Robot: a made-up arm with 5 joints.
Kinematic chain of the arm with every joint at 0, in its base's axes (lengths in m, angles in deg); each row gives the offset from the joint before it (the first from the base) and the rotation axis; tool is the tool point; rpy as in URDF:
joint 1: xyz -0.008 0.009 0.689 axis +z
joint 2: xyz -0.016 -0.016 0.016 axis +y
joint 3: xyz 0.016 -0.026 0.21 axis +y
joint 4: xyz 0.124 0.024 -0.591 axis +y
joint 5: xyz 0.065 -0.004 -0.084 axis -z
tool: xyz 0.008 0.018 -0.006 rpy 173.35 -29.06 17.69
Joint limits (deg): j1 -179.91..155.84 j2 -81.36..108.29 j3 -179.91..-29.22 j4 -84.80..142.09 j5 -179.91..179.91
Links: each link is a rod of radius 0.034 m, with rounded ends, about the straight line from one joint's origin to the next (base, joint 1, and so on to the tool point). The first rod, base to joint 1, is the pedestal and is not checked.
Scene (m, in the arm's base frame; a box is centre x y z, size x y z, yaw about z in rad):
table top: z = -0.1
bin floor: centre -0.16 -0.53 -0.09 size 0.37 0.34 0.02 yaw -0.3
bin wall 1: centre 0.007 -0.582 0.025 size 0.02 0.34 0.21 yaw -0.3
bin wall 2: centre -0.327 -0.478 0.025 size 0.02 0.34 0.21 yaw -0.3
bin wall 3: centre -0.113 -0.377 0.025 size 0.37 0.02 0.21 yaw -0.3
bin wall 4: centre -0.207 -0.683 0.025 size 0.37 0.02 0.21 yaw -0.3
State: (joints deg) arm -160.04 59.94 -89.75 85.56 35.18
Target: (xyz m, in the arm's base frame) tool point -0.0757 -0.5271 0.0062
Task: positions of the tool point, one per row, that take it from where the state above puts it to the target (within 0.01 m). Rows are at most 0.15 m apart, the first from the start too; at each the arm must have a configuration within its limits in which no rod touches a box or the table.
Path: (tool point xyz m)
1: -0.4730 -0.2763 0.2300
2: -0.3972 -0.3715 0.2335
3: -0.3023 -0.4472 0.2369
4: -0.1934 -0.4999 0.2406
5: -0.0757 -0.5271 0.2445
6: -0.0771 -0.5401 0.1805
7: -0.0776 -0.5448 0.1183
8: -0.0771 -0.5407 0.0596
9: -0.0757 -0.5271 0.0062

